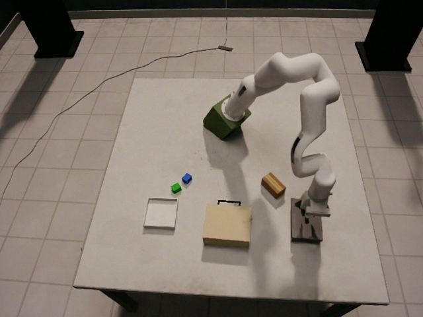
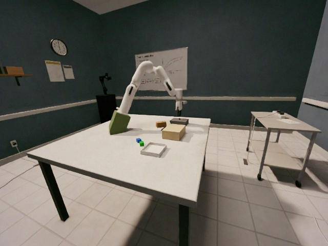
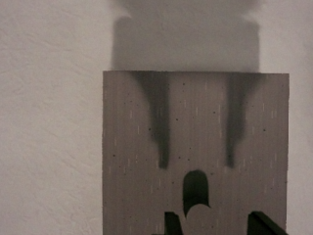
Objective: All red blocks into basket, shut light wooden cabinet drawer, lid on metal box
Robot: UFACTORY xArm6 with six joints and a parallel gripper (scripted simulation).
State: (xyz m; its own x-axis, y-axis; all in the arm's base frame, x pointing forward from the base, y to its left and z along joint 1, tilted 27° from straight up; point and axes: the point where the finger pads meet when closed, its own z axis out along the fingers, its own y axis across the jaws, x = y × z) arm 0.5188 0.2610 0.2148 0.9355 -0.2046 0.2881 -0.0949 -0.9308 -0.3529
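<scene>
The grey metal lid is 70 mm below my hand. From my hand the other things lie so: blue block (230 mm behind, 550 mm to the right, 100 mm below); light wooden cabinet (20 mm ahead, 350 mm to the right, 80 mm below); drawer (10 mm ahead, 350 mm to the right, 80 mm below).
</scene>
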